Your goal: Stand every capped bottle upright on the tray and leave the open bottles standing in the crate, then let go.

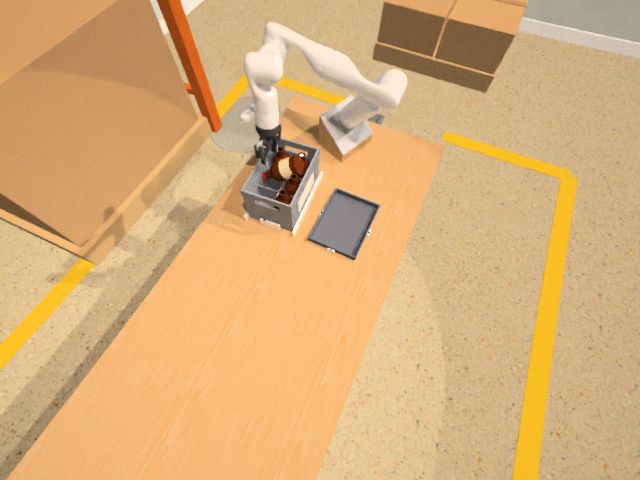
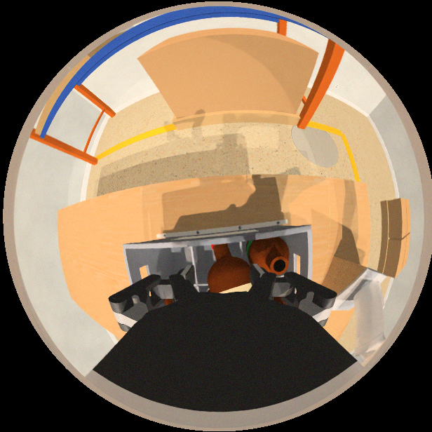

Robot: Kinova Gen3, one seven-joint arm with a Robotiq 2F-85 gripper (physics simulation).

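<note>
A grey divided crate stands on the table. A brown bottle with a cream label and red cap lies tilted across the crate's top. An uncapped brown bottle stands in a corner compartment, its dark mouth showing. Two brown bottles stand along the tray side. A white cap shows near the lying bottle's base. The dark tray is empty. My gripper is open, its fingers on either side of the lying bottle, holding nothing.
The crate's walls and dividers surround the bottles close to my fingers. The robot's base stands behind the crate. An orange post and a large tan box are beyond the table's edge.
</note>
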